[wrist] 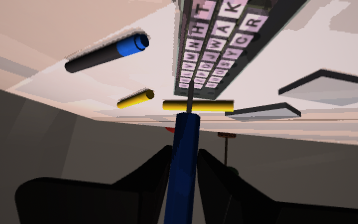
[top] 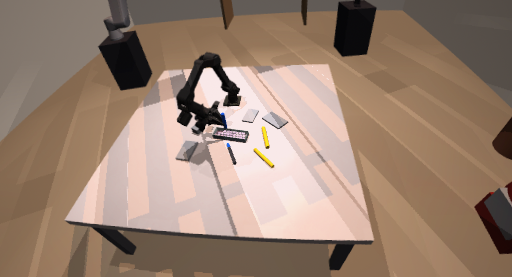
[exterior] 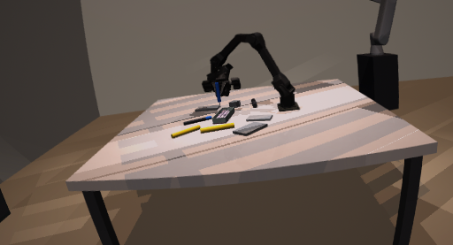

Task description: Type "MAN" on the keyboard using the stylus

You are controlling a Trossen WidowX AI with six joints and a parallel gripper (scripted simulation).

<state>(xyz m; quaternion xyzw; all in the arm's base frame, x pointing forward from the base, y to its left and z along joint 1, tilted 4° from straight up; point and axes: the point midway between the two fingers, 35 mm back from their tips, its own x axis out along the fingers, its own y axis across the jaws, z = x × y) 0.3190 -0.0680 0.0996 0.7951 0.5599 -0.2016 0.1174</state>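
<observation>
My gripper tip is now 100 mm above the blue-tipped pen, 90 mm short of it and 10 mm to the right of it. Also, from my gripper tip: cube: 170 mm to the right, 90 mm below, 90 mm behind; then blue stylus: 10 mm below; then grey slab: 160 mm behind, 130 mm to the left, 100 mm below.
</observation>
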